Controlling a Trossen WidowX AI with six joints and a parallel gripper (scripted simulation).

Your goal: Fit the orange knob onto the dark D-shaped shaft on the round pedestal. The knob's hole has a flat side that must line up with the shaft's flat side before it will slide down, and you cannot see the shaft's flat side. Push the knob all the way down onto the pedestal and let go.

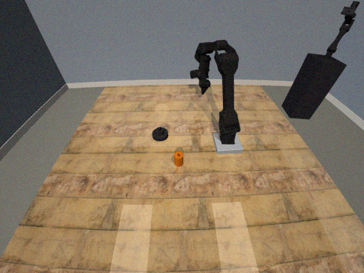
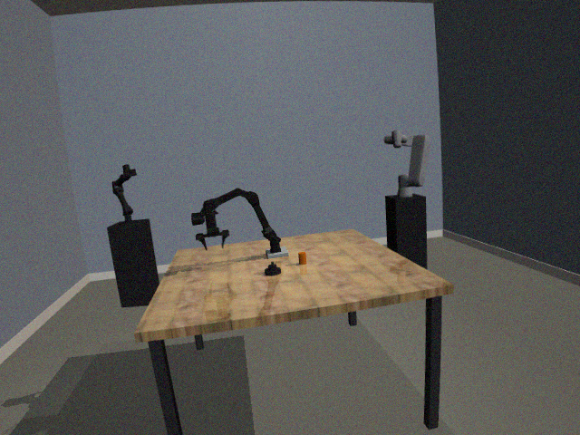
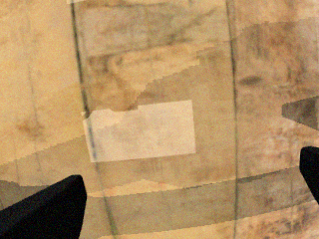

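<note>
The orange knob lies 49 cm to the left of my gripper tip, 10 cm ahead of it and 7 cm below it. Round my gripper tip: pedestal: 32 cm to the left, 22 cm ahead, 7 cm below.
</note>
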